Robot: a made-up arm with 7 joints. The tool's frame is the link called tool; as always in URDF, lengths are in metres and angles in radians. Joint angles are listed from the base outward. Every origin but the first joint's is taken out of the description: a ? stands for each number. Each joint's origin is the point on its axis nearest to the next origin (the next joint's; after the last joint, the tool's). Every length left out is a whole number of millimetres.
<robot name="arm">
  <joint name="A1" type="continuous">
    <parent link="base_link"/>
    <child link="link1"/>
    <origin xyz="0 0 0.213" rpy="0 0 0"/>
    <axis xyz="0 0 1"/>
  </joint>
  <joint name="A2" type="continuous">
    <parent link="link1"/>
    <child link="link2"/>
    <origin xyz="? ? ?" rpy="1.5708 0 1.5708"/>
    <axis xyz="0 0 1"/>
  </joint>
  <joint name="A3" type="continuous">
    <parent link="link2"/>
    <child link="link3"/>
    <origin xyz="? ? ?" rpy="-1.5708 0 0"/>
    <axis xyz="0 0 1"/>
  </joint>
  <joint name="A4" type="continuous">
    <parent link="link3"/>
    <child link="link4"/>
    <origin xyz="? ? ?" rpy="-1.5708 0 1.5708"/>
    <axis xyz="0 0 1"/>
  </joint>
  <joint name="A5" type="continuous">
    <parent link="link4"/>
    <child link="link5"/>
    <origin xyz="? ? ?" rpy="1.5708 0 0"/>
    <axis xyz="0 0 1"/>
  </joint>
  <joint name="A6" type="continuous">
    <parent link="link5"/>
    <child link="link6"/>
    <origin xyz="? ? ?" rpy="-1.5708 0 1.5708"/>
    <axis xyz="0 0 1"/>
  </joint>
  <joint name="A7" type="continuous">
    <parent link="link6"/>
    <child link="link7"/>
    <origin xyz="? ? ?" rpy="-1.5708 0 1.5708"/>
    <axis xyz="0 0 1"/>
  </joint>
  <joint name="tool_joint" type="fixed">
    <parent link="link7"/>
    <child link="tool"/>
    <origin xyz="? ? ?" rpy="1.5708 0 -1.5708"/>
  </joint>
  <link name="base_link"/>
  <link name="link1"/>
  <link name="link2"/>
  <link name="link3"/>
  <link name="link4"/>
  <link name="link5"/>
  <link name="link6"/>
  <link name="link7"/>
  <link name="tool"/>
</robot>
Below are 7 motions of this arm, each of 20 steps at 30 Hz.
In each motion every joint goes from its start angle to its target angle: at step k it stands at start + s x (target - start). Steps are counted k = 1, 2, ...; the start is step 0. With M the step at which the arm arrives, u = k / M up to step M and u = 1 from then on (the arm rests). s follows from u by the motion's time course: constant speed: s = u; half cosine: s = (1 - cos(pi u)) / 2; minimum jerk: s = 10 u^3 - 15 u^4 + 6 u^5.
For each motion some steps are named. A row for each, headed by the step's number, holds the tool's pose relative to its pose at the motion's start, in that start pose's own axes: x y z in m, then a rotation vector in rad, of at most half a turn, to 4 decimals.
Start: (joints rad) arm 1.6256 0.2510 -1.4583 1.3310 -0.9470 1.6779 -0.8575
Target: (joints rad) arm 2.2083 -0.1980 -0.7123 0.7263 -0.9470 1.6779 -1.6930
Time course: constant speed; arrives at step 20
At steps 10, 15, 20:
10: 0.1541 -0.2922 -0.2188 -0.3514 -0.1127 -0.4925
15: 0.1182 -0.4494 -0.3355 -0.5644 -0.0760 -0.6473
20: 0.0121 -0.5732 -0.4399 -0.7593 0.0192 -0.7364

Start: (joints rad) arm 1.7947 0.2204 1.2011 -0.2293 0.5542 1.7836 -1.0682
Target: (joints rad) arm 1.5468 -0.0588 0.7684 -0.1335 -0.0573 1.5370 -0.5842
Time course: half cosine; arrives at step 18
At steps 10, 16, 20:
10: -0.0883 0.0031 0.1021 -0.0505 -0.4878 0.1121
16: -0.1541 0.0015 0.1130 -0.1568 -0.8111 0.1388
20: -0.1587 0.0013 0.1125 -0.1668 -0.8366 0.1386

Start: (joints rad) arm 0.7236 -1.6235 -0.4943 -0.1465 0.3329 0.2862 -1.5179
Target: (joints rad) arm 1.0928 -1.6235 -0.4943 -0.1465 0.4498 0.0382 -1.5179
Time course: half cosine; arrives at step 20
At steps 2, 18, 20:
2: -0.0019 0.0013 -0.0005 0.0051 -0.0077 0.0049
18: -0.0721 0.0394 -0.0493 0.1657 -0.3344 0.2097
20: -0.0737 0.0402 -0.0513 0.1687 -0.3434 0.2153

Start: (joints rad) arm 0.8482 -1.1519 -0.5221 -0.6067 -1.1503 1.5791 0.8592
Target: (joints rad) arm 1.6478 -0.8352 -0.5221 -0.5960 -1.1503 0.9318 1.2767
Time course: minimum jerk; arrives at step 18
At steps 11, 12, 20:
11: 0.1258 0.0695 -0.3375 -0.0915 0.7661 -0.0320
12: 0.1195 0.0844 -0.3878 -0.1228 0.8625 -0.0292
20: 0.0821 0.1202 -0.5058 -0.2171 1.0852 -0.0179

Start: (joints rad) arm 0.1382 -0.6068 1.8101 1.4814 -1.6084 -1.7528 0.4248
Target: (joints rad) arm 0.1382 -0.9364 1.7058 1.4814 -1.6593 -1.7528 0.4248
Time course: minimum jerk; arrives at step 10
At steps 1, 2, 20:
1: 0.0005 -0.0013 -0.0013 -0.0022 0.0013 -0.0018
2: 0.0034 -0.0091 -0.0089 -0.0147 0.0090 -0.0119
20: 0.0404 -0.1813 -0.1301 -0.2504 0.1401 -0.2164

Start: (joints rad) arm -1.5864 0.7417 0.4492 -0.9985 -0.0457 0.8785 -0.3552
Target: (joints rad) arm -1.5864 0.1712 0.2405 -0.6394 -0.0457 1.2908 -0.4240
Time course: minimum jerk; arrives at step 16
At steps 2, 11, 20:
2: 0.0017 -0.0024 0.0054 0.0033 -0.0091 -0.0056
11: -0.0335 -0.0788 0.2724 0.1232 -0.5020 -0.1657
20: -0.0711 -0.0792 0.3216 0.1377 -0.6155 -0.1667

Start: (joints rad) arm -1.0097 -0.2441 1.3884 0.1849 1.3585 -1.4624 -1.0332
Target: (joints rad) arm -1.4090 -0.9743 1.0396 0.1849 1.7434 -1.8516 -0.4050
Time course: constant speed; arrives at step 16
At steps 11, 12, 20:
11: 0.1318 -0.0169 0.0495 0.2802 0.6311 -0.0696
12: 0.1462 -0.0218 0.0506 0.3064 0.6831 -0.0761
20: 0.2052 -0.0468 0.0482 0.4126 0.8823 -0.1035

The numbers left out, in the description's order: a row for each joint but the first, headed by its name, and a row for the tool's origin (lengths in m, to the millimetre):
A2: -0.094 -0.21 0
A3: -0.093 -0.252 0
A4: 0.004 -0.013 0
A5: -0.004 -0.098 0
A6: -0.125 0.108 0
A7: -0.513 0.031 0
tool: -0.014 -0.08 0

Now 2 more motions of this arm.
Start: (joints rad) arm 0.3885 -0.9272 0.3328 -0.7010 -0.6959 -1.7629 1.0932
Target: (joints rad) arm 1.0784 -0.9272 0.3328 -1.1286 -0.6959 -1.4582 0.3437
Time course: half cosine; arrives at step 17
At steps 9, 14, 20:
9: 0.0415 -0.1774 0.2523 0.1677 -0.4694 -0.1079
14: 0.0425 -0.3368 0.3822 0.2548 -0.7766 -0.2275
20: 0.0401 -0.3706 0.4029 0.2689 -0.8351 -0.2550

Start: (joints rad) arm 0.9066 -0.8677 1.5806 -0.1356 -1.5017 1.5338 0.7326
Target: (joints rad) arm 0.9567 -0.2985 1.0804 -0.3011 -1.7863 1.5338 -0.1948
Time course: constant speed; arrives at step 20
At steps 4, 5, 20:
4: -0.0346 -0.0129 0.0534 0.0738 -0.3342 0.0378
5: -0.0441 -0.0175 0.0661 0.0953 -0.4169 0.0428
20: -0.1913 -0.1434 0.1936 0.4875 -1.5863 -0.1592

